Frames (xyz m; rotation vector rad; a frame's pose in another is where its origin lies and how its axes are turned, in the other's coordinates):
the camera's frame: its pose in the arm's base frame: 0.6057 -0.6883 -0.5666 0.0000 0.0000 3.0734
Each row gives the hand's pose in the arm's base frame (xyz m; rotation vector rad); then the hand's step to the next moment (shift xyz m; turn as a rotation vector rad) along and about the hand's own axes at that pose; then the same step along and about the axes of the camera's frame.
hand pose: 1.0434 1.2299 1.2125 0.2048 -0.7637 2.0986
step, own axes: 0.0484 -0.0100 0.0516 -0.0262 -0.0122 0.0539
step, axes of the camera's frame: 0.0287 -0.0050 0.0653 -0.0216 0.0429 0.0378
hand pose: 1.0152 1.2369 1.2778 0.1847 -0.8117 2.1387
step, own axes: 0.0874 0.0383 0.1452 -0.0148 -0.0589 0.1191
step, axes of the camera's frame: 0.1023 0.0560 0.1288 -0.0405 0.0527 0.1160
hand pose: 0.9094 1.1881 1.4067 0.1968 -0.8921 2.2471
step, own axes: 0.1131 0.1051 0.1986 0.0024 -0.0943 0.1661
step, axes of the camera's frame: 0.1665 0.1325 0.1342 -0.0462 0.0550 0.1770
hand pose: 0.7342 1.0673 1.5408 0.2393 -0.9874 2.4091
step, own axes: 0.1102 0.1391 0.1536 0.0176 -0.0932 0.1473
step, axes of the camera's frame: 0.1616 0.1574 0.0648 -0.0321 0.0374 0.1681
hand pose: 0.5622 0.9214 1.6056 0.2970 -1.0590 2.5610
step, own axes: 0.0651 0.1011 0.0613 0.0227 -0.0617 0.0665
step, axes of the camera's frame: 0.0896 0.1010 -0.0009 -0.0077 0.0009 0.0932
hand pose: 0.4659 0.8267 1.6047 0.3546 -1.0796 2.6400
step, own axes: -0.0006 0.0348 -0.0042 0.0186 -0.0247 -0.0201
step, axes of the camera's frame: 0.0101 0.0218 -0.0256 0.0139 -0.0332 0.0080
